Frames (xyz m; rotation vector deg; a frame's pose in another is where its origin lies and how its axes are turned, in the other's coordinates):
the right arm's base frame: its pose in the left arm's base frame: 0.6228 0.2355 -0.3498 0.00 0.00 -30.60
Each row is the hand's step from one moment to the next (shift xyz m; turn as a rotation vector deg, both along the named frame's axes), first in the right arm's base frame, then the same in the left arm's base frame.
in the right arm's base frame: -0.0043 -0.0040 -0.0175 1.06 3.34 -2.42
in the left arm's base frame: -0.0057 -0.0013 -0.0175 2.61 2.34 -2.42
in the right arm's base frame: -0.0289 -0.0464 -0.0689 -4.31 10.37 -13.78
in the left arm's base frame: -0.0485 -0.0252 -0.0689 1.57 11.12 -13.78
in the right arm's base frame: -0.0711 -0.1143 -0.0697 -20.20 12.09 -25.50
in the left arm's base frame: -0.1194 -0.0622 -0.0697 -11.23 20.69 -25.50
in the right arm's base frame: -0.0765 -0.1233 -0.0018 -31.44 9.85 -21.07
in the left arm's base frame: -0.1286 -0.0672 -0.0018 -22.05 24.48 -21.07
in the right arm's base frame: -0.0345 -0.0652 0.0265 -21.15 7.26 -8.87
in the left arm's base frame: -0.0629 -0.0386 0.0265 -14.51 17.02 -8.87
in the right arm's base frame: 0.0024 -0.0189 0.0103 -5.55 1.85 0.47
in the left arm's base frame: -0.0076 -0.0175 0.0103 -3.84 4.42 0.47
